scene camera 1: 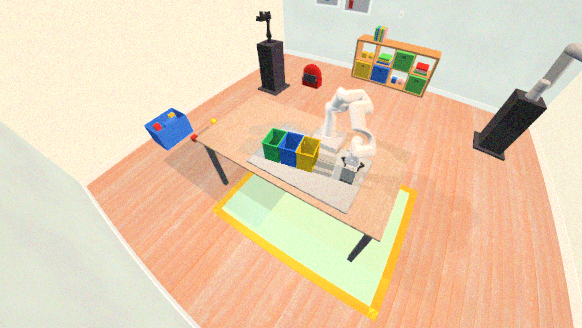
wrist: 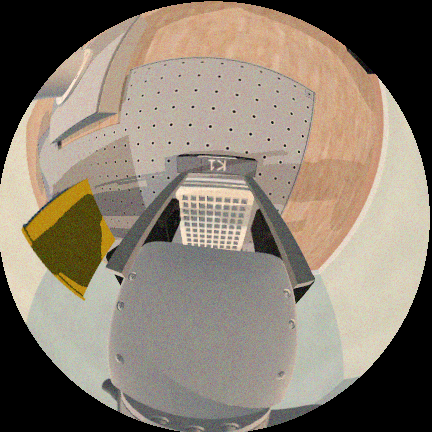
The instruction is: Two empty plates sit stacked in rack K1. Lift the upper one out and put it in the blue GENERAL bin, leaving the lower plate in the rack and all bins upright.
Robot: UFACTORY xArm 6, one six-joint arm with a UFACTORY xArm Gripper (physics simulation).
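Frame: origin at the arm's base, x right, y ahead, z up, level; centimetres.
Seen in the pictures: gripper, fingertip midpoint: [scene camera 1: 351, 168] [wrist: 216, 213]; arm's base, link origin: [scene camera 1: 328, 134].
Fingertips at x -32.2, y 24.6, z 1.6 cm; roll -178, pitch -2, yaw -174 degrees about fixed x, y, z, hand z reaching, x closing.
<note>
Offsets run from my fingertips to a thing's top centre. Level surfaces: height alone.
My gripper [scene camera 1: 353, 163] [wrist: 216, 213] is open and empty, low over rack K1 {dx +0.1, dy +2.2, dz +10.1 cm} [scene camera 1: 348, 174] [wrist: 217, 164]. In the wrist view its black fingers stand on either side of the upper plate {dx -0.1, dy +3.2, dz +0.0 cm} [wrist: 215, 192], a pale plate with a grid of square wells. The plate lies flat between the rack's dark side walls. Most of the lower plate is hidden under it. The blue bin {dx +43.9, dy +12.3, dz +13.2 cm} [scene camera 1: 289, 157] stands upright between the green bin {dx +56.9, dy +15.7, dz +13.2 cm} [scene camera 1: 272, 152] and the yellow bin {dx +31.2, dy +9.4, dz +13.2 cm} [scene camera 1: 306, 161] [wrist: 70, 240]. The scene view is too coarse to show the plates clearly.
The bins and the rack stand on a grey perforated board {dz -4.8 cm} [scene camera 1: 320, 189] [wrist: 210, 100] on the wooden table {dz -6.1 cm} [scene camera 1: 382, 210] [wrist: 340, 135]. The yellow bin is the nearest bin to the rack. The arm's base [scene camera 1: 327, 143] stands behind the bins and the rack.
</note>
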